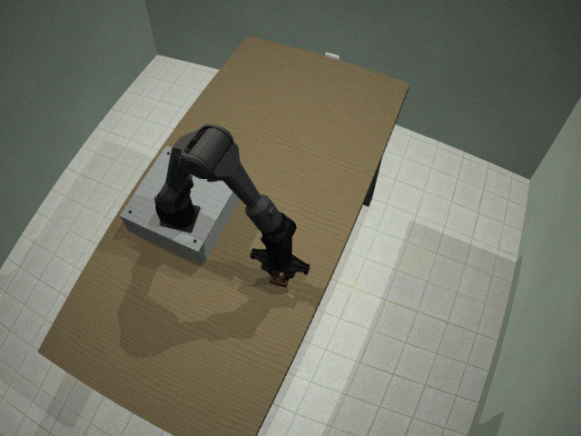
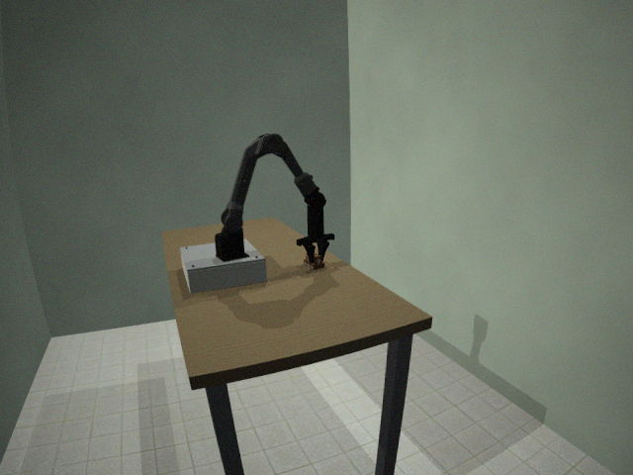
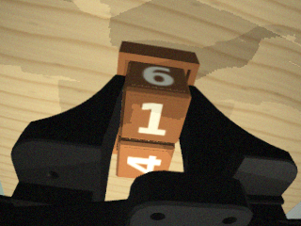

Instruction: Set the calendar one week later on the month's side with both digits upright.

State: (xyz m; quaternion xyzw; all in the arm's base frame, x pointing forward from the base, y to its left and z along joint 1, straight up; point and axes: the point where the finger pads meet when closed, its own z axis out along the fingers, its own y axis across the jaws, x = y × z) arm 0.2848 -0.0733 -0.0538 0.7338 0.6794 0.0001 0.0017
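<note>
My gripper is now 20 mm to the right of the brown tray and 20 mm above it. Also, from my hand: cube (40 mm to the left).
</note>
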